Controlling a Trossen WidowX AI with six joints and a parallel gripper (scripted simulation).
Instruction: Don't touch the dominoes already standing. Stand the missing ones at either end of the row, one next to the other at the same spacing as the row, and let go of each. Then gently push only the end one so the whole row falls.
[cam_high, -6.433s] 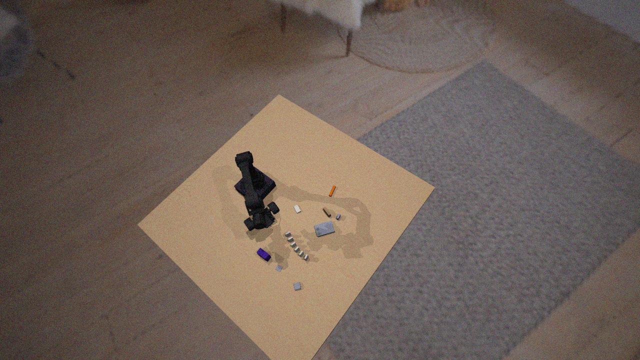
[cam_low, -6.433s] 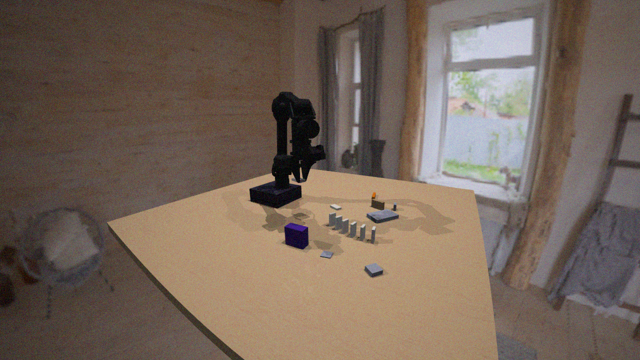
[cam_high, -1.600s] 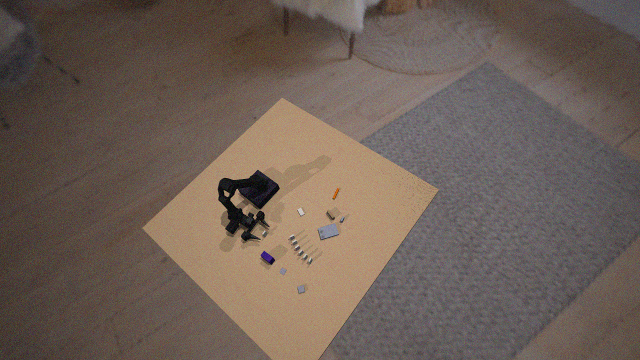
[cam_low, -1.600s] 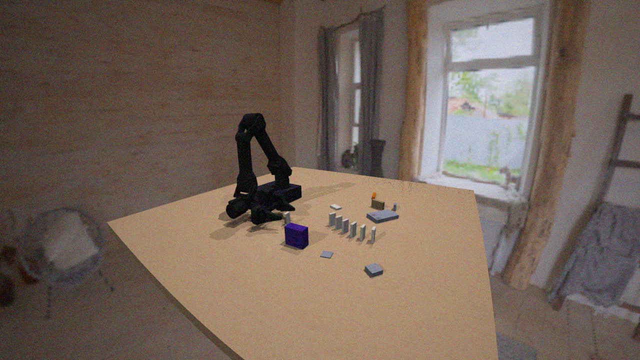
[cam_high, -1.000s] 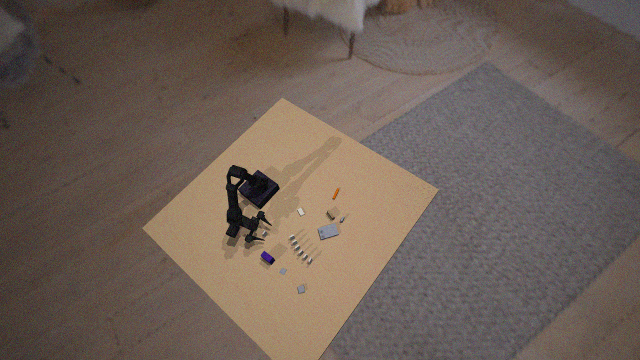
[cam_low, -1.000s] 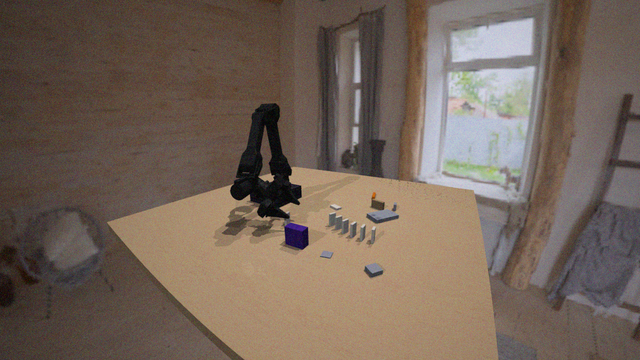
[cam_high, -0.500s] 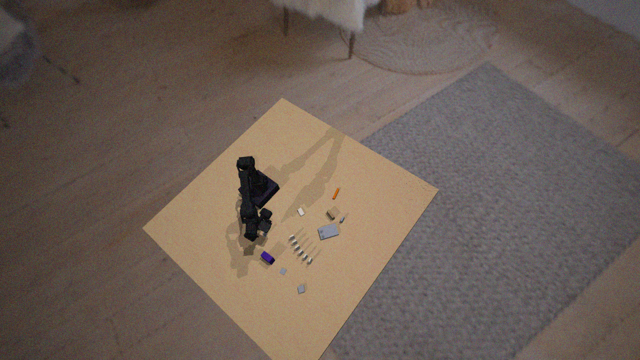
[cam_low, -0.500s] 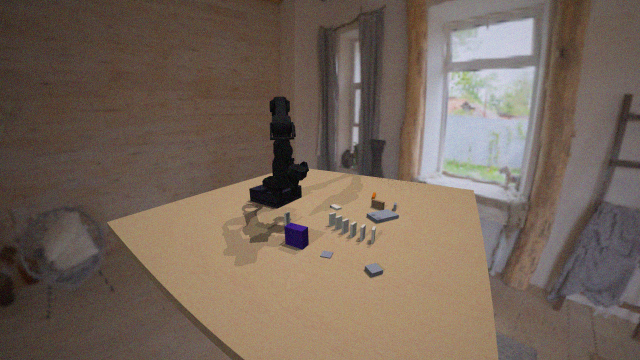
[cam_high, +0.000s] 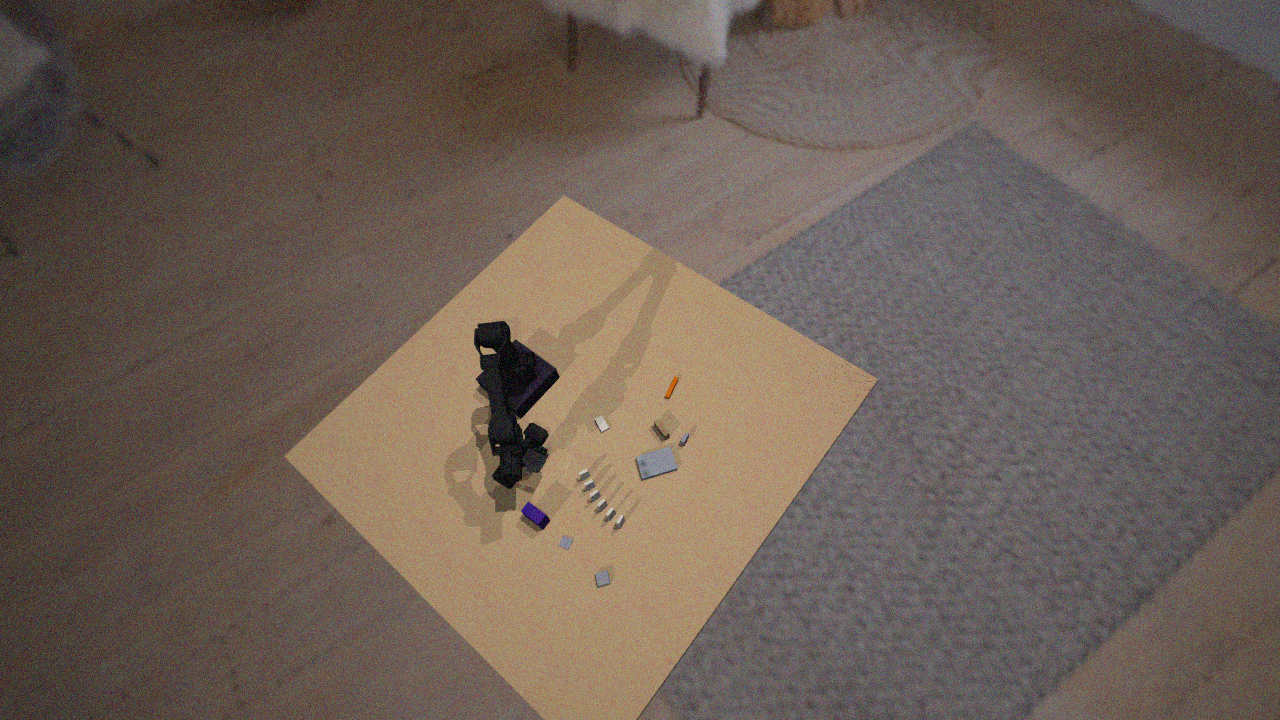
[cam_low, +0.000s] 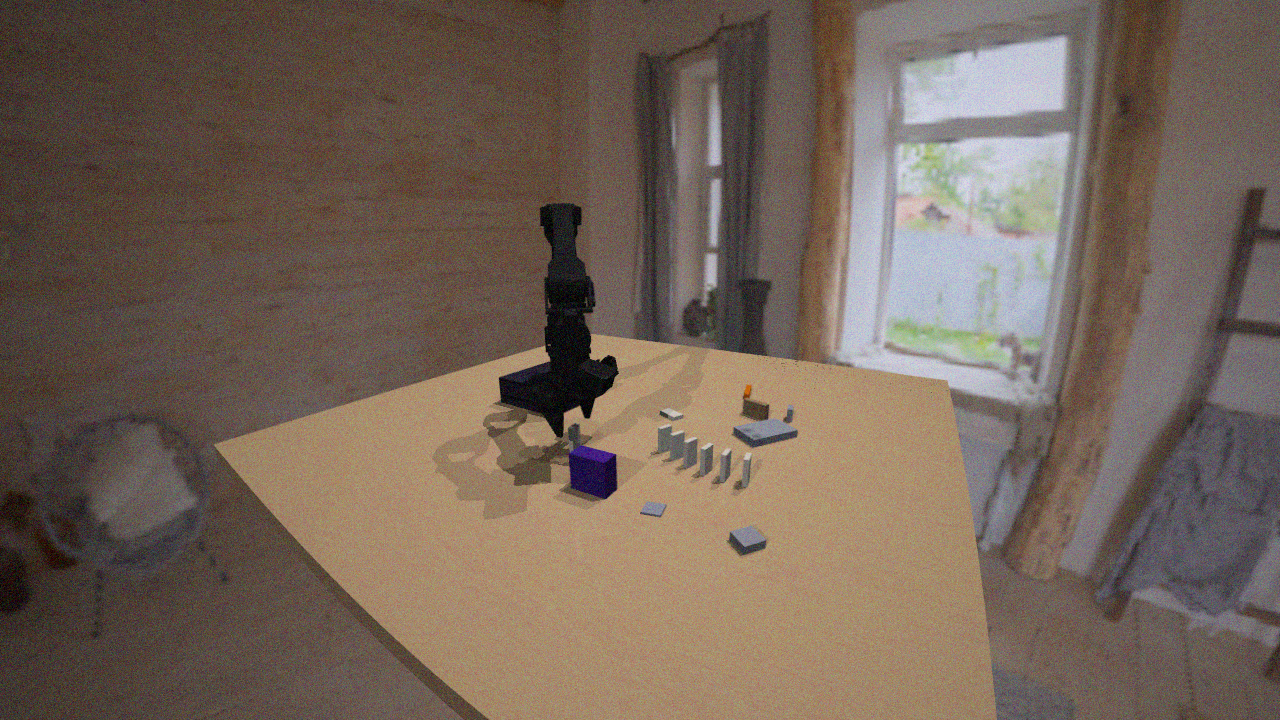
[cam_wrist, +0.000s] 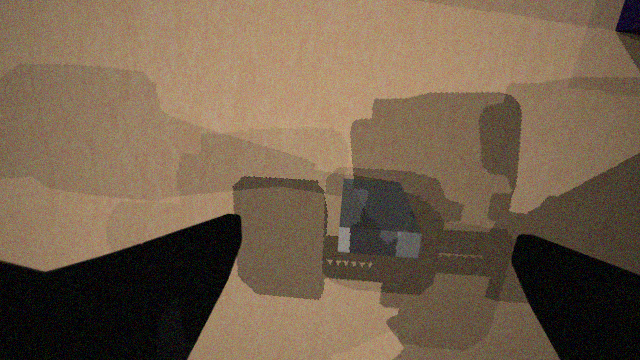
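Right now my gripper tip is 120 mm short of the purple block, 90 mm to the left of it and 10 mm above it. Round my gripper tip: flat blue-grey slab: 270 mm ahead, 250 mm to the left, 40 mm below; brown block: 220 mm ahead, 340 mm to the left, 30 mm below; orange bar: 150 mm ahead, 470 mm to the left, 40 mm below.
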